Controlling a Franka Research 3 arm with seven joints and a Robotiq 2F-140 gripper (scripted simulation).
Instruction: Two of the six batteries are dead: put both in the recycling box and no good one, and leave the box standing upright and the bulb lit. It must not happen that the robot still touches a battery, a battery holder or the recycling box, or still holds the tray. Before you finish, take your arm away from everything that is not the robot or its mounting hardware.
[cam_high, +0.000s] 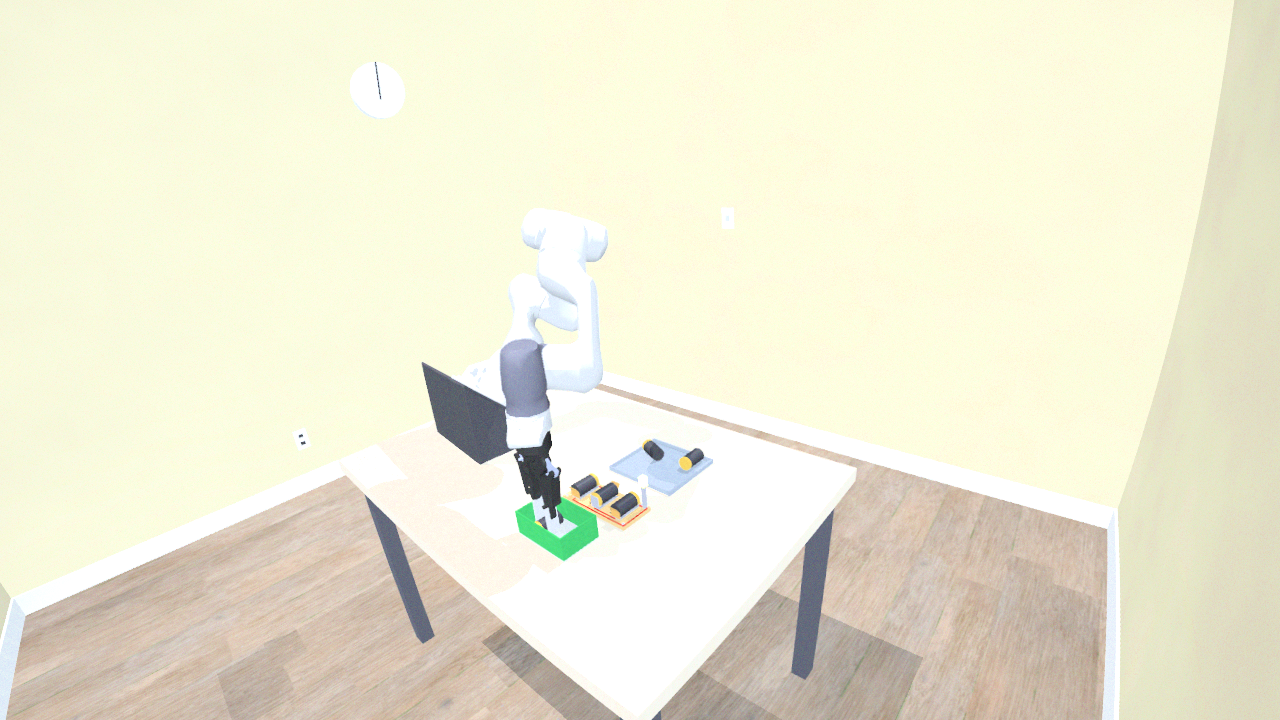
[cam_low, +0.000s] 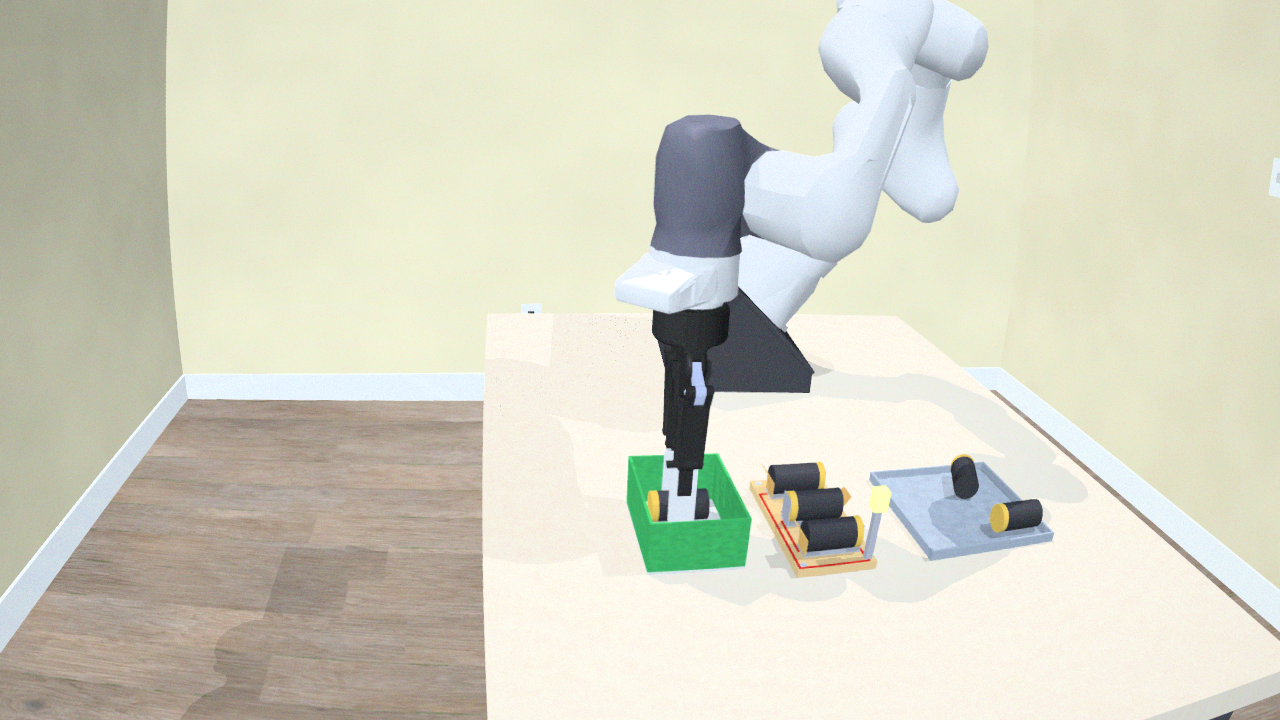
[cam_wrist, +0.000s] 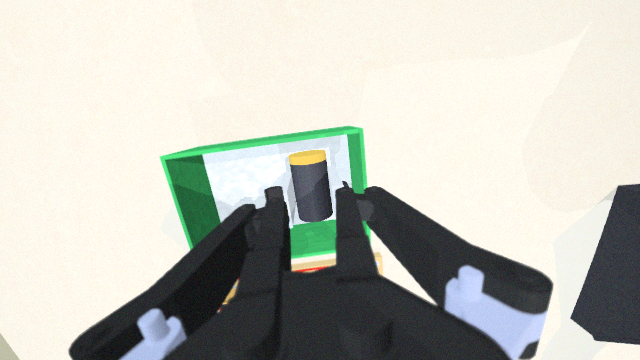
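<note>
The green recycling box is 3 cm below my hand and 3 cm ahead of it. Round my hand: grey tray: 35 cm to the left, 6 cm ahead, 4 cm below.
</note>
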